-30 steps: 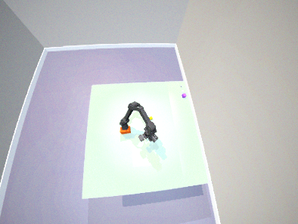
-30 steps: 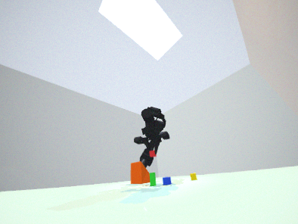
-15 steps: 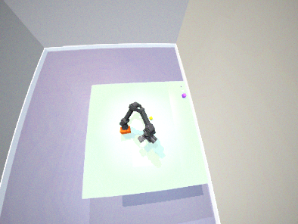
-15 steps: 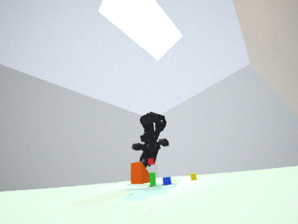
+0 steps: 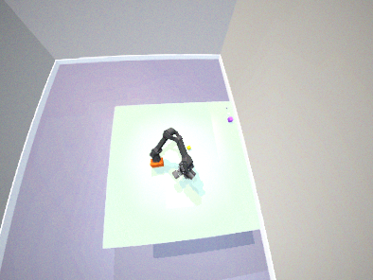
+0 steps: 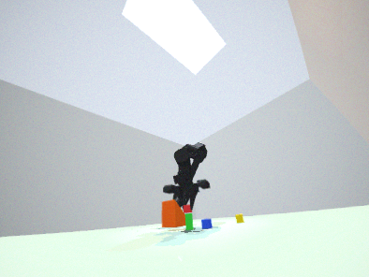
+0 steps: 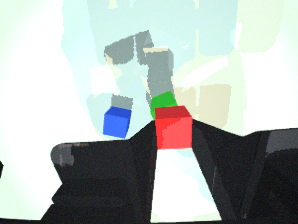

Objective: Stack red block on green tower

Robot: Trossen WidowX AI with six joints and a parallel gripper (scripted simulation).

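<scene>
Right now my gripper tip is 10 mm below the red block. From my gripper tip the other things lie so: yellow block (60 mm ahead, 230 mm to the left, 50 mm below); then blue block (40 mm ahead, 50 mm to the left, 50 mm below).
</scene>
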